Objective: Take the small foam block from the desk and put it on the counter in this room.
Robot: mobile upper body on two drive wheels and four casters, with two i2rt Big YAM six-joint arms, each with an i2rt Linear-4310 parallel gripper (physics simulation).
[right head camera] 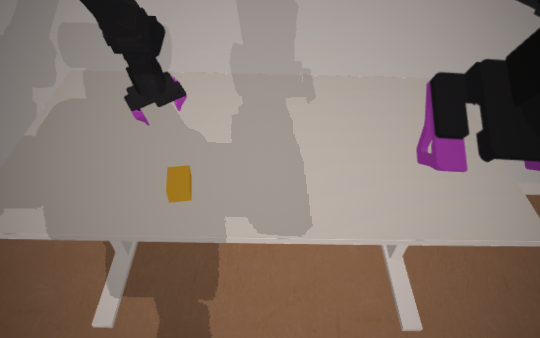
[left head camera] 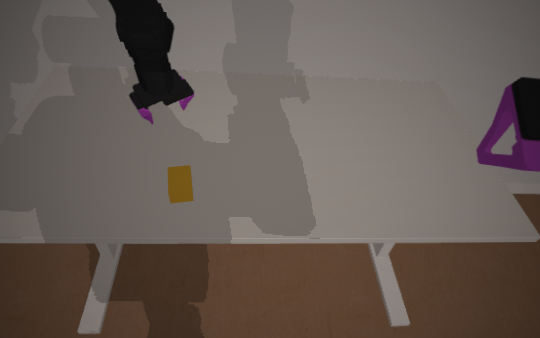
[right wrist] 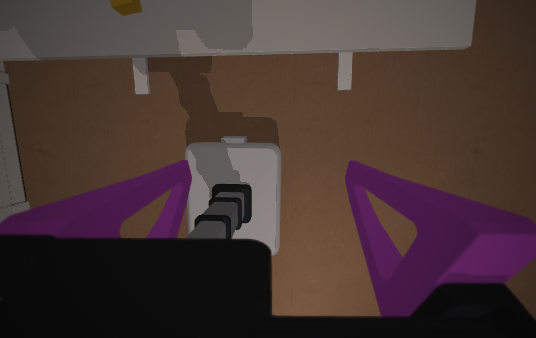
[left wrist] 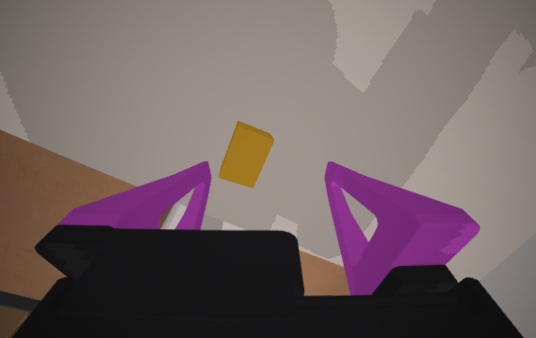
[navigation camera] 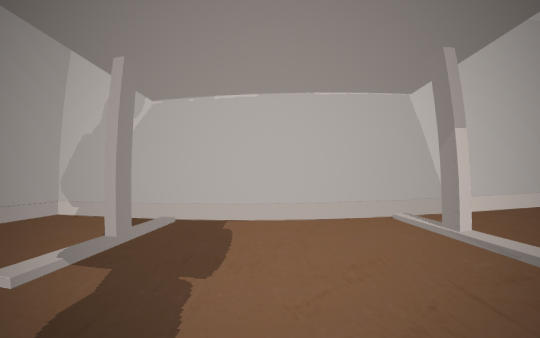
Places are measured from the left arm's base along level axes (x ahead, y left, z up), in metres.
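Pixels of known places: left gripper, fingertip midpoint: [right head camera: 163, 116] [left head camera: 167, 115] [left wrist: 267, 169]; right gripper, fingertip midpoint: [right head camera: 472, 158] [left head camera: 526, 159] [right wrist: 268, 169].
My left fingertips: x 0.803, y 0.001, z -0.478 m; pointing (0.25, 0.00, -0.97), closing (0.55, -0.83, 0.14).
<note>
Behind a point stands the place of what it marks.
The small foam block [left head camera: 180, 184] {x 0.729, y -0.025, z -0.645 m} [right head camera: 179, 184] {x 0.728, y -0.028, z -0.645 m} [left wrist: 246, 156] {x 0.755, y -0.018, z -0.645 m} [right wrist: 126, 6] {x 0.707, y -0.034, z -0.656 m} is yellow-orange and lies on the white desk [left head camera: 390, 200] {x 0.734, y -0.607, z -0.690 m} [right head camera: 380, 200] {x 0.735, y -0.575, z -0.689 m} [right wrist: 360, 30] {x 0.661, y -0.690, z -0.690 m}, left of the middle and near its front edge. My left gripper [left head camera: 169, 116] {x 0.803, y 0.001, z -0.478 m} [right head camera: 165, 117] {x 0.803, y 0.001, z -0.478 m} [left wrist: 267, 169] {x 0.803, y 0.001, z -0.478 m} is open and empty. It hangs above the desk, farther back than the block and apart from it. In the left wrist view the block shows beyond the fingertips, nearer the left finger. My right gripper [right wrist: 268, 169] {x 0.335, y -0.446, z -0.138 m} is open and empty, off to the right of the block. The counter does not show in these views.
The desk's legs [left head camera: 391, 290] [right head camera: 404, 290] [navigation camera: 119, 150] {x 0.939, y 0.362, z -1.077 m} stand on the brown floor [left head camera: 280, 290] {x 0.801, y -0.371, z -1.410 m} [navigation camera: 310, 270] {x 0.797, y -0.286, z -1.410 m}. A wall [navigation camera: 280, 150] {x 1.394, y -0.216, z -1.031 m} is behind the desk. My robot's white base [right wrist: 262, 200] {x 0.017, y -0.389, z -1.150 m} stands in front of the desk. A white panelled thing [right wrist: 11, 150] {x 0.251, y 1.249, z -1.369 m} shows at the left edge of the right wrist view.
</note>
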